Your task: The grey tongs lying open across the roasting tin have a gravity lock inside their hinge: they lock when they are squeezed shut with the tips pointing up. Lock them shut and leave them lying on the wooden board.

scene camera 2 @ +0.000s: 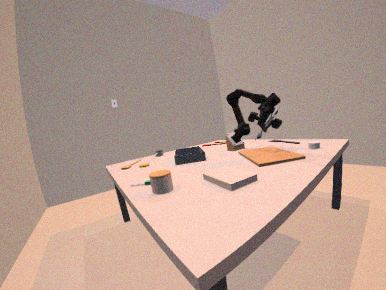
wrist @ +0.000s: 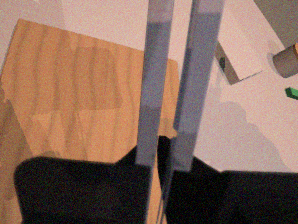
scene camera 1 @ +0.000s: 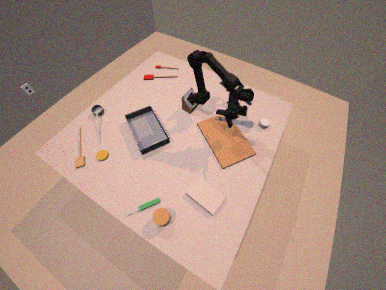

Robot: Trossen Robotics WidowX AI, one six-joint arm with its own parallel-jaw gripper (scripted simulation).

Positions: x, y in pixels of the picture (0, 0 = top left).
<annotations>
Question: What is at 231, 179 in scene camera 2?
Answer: A white block.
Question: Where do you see a wooden board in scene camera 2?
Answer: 266, 156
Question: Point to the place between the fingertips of my gripper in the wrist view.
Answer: At 155, 142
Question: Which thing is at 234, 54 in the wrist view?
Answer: A white block.
</annotations>
